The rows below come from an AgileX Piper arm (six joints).
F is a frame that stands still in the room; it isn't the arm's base.
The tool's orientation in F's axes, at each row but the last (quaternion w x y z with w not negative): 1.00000, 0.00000, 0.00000, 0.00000; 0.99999, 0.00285, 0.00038, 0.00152; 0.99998, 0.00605, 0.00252, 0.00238; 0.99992, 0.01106, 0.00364, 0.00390; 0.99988, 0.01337, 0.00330, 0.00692; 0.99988, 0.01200, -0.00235, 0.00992; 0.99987, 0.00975, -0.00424, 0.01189; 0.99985, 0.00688, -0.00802, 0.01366; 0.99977, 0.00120, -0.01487, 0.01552; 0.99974, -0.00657, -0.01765, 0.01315; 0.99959, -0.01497, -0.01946, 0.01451
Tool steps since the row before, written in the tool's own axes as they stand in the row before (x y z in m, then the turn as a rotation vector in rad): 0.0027, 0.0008, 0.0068, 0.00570, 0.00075, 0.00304; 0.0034, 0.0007, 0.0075, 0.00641, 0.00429, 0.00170; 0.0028, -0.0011, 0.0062, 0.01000, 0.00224, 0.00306; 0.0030, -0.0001, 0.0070, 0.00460, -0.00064, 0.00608; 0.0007, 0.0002, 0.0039, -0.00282, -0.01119, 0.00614; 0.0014, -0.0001, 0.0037, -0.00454, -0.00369, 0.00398; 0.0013, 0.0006, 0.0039, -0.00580, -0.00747, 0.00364; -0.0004, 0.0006, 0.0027, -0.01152, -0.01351, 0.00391; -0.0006, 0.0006, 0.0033, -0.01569, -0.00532, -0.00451; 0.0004, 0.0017, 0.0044, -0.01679, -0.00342, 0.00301; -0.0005, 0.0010, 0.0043, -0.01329, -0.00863, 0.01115
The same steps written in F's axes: 0.0027, 0.0008, 0.0068, 0.00570, 0.00075, 0.00304; 0.0034, 0.0007, 0.0075, 0.00640, 0.00430, 0.00172; 0.0028, -0.0012, 0.0062, 0.01000, 0.00225, 0.00304; 0.0031, -0.0002, 0.0070, 0.00465, -0.00074, 0.00603; 0.0007, 0.0001, 0.0039, -0.00262, -0.01139, 0.00586; 0.0014, -0.0002, 0.0037, -0.00448, -0.00387, 0.00387; 0.0013, 0.0006, 0.0039, -0.00565, -0.00768, 0.00344; -0.0005, 0.0006, 0.0027, -0.01121, -0.01387, 0.00354; -0.0007, 0.0006, 0.0033, -0.01538, -0.00579, -0.00499; 0.0002, 0.0018, 0.0044, -0.01679, -0.00383, 0.00246; -0.0007, 0.0011, 0.0042, -0.01347, -0.00869, 0.01089
